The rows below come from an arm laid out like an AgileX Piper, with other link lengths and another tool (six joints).
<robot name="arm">
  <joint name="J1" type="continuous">
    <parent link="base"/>
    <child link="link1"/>
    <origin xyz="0 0 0.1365" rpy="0 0 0"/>
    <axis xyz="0 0 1"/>
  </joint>
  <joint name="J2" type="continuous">
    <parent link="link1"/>
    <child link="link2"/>
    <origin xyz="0 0 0" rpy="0 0 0"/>
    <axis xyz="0 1 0"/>
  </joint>
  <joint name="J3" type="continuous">
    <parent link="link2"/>
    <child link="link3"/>
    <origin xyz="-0.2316 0 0.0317" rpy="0 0 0"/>
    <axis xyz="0 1 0"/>
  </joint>
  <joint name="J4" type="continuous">
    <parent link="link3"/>
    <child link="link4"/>
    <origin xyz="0.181 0 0.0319" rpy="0 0 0"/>
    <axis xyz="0.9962 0 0.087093"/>
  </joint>
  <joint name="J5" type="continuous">
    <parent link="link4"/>
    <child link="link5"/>
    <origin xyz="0 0 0" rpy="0 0 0"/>
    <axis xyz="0 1 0"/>
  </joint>
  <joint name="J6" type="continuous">
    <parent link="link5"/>
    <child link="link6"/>
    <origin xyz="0.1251 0 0.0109" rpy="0 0 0"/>
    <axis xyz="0.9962 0 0.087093"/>
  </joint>
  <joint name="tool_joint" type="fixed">
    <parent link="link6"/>
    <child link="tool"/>
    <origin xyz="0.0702 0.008 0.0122" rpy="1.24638 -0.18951 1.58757"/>
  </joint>
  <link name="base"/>
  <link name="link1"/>
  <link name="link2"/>
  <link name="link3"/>
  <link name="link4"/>
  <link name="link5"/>
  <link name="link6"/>
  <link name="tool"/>
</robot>
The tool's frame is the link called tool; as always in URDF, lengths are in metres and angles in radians. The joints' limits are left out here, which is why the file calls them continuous.
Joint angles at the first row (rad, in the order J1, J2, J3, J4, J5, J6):
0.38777, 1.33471, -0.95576, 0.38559, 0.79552, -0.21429
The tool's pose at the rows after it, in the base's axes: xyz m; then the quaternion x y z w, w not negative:
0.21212 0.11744 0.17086 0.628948 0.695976 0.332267 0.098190
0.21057 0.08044 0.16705 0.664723 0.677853 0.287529 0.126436
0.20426 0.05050 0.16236 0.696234 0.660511 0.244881 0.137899
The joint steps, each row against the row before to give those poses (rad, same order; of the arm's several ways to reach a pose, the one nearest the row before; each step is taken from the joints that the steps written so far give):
-0.08951, -0.04590, -0.00002, -0.10454, 0.09049, 0.05494
-0.10674, -0.02677, 0.00002, -0.08840, 0.07745, 0.03532
-0.10097, -0.01116, -0.00002, -0.05269, 0.07350, 0.00576

